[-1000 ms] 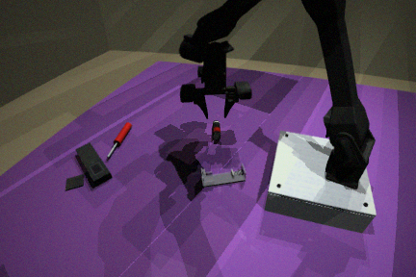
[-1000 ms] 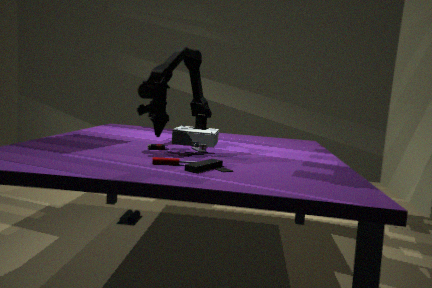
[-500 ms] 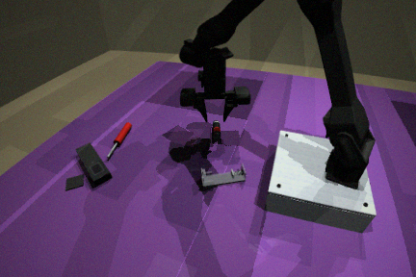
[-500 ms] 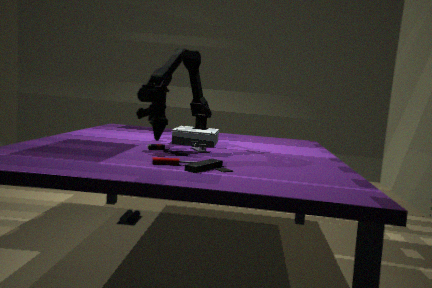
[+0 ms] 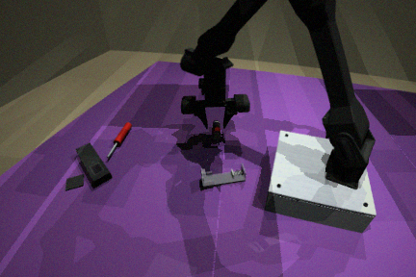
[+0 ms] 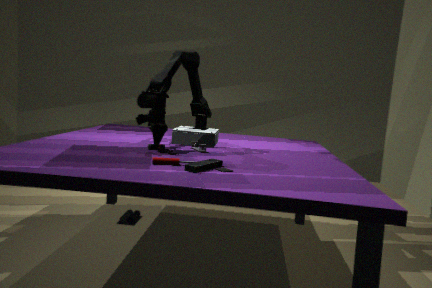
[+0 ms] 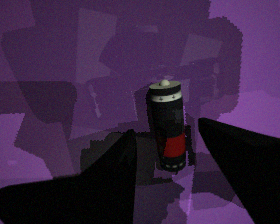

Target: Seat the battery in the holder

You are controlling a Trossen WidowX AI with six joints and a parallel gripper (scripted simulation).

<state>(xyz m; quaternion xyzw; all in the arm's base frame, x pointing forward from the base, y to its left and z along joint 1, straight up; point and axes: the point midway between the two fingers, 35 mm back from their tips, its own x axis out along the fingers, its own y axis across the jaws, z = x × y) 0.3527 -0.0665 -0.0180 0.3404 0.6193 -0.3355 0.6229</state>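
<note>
Now: gripper tip 10 mm above the battery. The rest, counted from my gripper tip: red-handled screwdriver: 220 mm ahead, 190 mm to the left, 10 mm below; black box: 290 mm to the left, 210 mm ahead; small dark plate: 360 mm to the left, 210 mm ahead, 10 mm below.
</note>
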